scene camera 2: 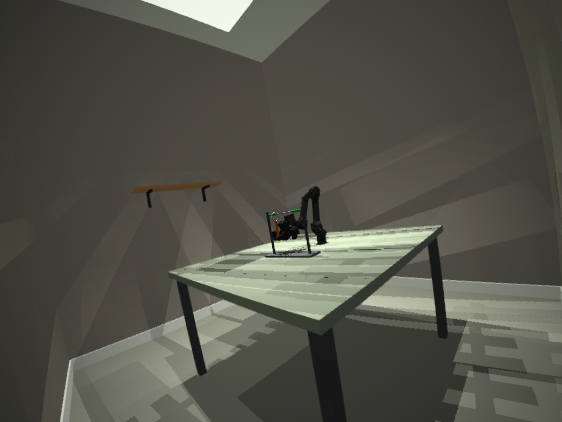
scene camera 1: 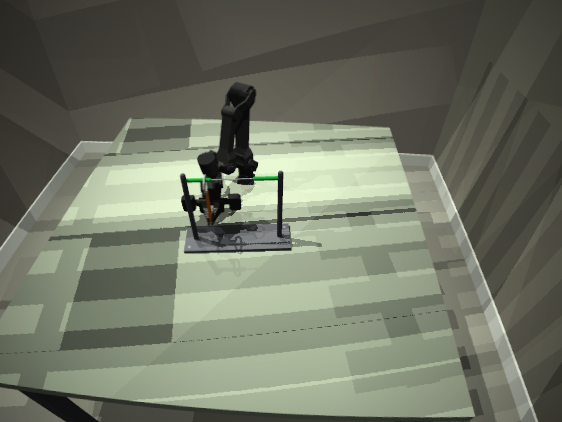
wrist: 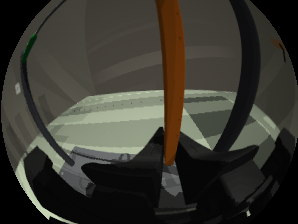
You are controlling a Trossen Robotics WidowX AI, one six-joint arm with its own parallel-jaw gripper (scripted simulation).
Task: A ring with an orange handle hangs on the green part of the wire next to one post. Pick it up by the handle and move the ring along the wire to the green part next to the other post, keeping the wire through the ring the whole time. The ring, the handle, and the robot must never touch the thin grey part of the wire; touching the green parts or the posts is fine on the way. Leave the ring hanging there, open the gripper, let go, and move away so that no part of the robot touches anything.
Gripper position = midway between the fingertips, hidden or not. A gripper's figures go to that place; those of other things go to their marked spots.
My gripper (scene camera 1: 210, 224) is 1.12 m from the lens. A dark baseplate (scene camera 1: 255, 237) is 1.19 m from the lens.
